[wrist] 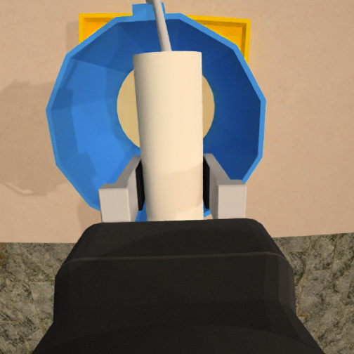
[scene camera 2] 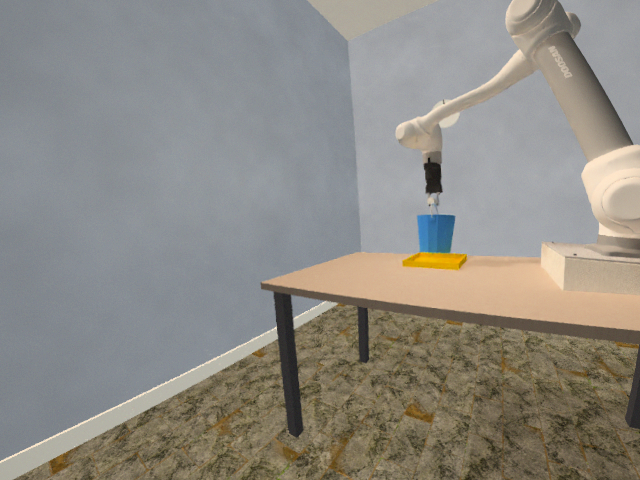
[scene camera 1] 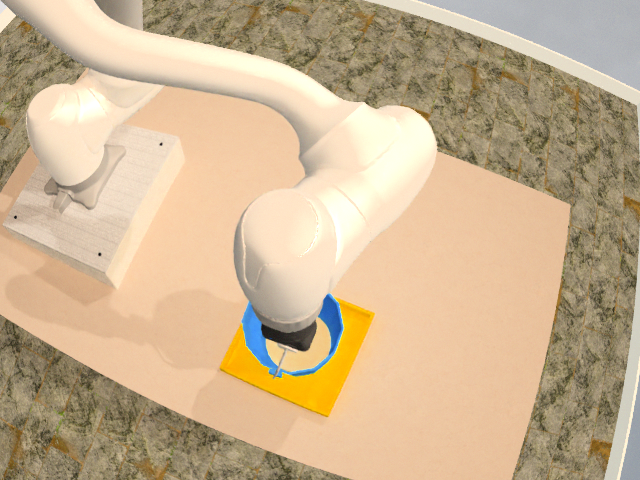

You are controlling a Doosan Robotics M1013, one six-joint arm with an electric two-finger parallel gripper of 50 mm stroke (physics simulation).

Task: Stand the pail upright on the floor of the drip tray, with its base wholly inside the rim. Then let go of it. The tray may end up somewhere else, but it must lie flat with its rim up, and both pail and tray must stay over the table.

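Seen in the pictures: gripper, fingertip midpoint: (scene camera 2: 433, 205); arm's base, link origin: (scene camera 2: 626, 254) (scene camera 1: 84, 171).
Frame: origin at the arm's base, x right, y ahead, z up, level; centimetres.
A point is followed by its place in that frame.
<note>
The blue pail (scene camera 1: 254, 333) {x 22.5, y 56.6, z 6.0 cm} (scene camera 2: 435, 233) {x 12.2, y 62.4, z 6.0 cm} (wrist: 85, 125) hangs upright from its wire bail, with a pale round bottom inside. My gripper (scene camera 2: 433, 199) {x 22.5, y 64.7, z 18.6 cm} (wrist: 172, 171) is shut on the cream handle grip (wrist: 168, 110) above the pail's mouth; the arm hides its fingers in scene camera 1. The yellow drip tray (scene camera 1: 315, 397) {x 27.8, y 70.7, z -8.3 cm} (scene camera 2: 434, 264) {x 5.8, y 61.9, z -6.9 cm} (wrist: 241, 35) lies flat, rim up. In scene camera 1 the pail overlaps the tray's back part. In scene camera 2 the pail's base shows level with the tray's back rim; whether it touches or is a little above cannot be told.
The tray lies on the peach table (scene camera 1: 454, 320) {x 1.7, y 94.1, z -8.7 cm} (scene camera 2: 361, 281) {x -23.7, y 83.0, z -8.7 cm}, near its lower-left edge in scene camera 1. The robot's pale base block (scene camera 1: 124, 206) {x 5.5, y 16.7, z 1.3 cm} (scene camera 2: 594, 273) {x -16.0, y 13.2, z -3.2 cm} stands to one side on the table. The arm (scene camera 1: 372, 170) {x 14.5, y 70.4, z 56.1 cm} (scene camera 2: 480, 93) {x 9.3, y 41.2, z 62.3 cm} reaches over the table from above.
</note>
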